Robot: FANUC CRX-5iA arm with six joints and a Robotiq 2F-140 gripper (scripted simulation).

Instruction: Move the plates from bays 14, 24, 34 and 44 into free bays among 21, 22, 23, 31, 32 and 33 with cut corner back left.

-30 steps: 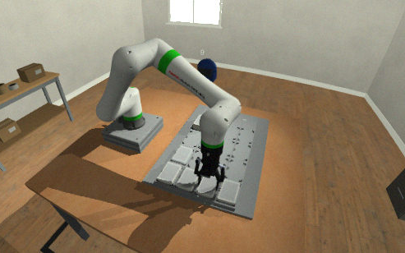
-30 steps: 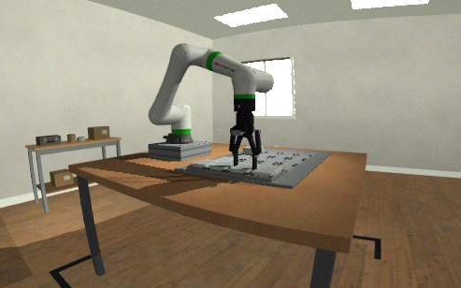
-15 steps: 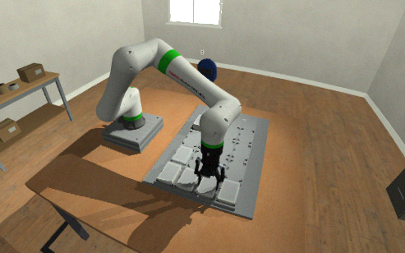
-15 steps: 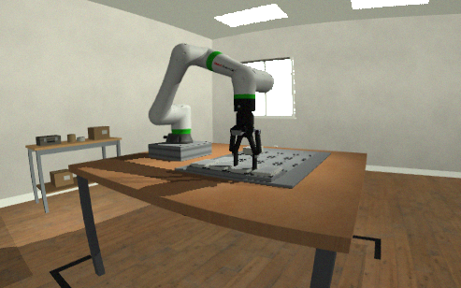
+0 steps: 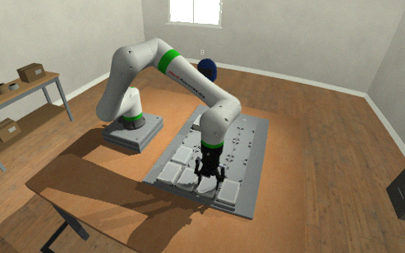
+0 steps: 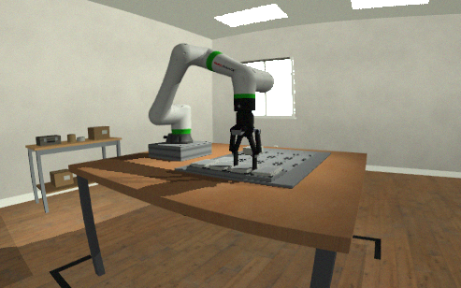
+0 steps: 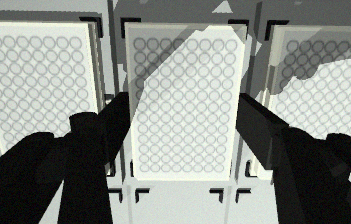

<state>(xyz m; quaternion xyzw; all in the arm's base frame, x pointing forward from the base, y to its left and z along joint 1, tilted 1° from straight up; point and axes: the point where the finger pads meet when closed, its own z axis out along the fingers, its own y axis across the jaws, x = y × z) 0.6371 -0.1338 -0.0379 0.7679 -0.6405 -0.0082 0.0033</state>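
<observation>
Right now my hand is 300 mm past the sealed deep-well block, 450 mm to the right of it and 20 mm above it. Also, from my hand: bay label 43: 30 mm ahead, 170 mm to the left, 50 mm below; then sealed 96-well plate: 240 mm behind, 120 mm to the left, 40 mm below.
</observation>
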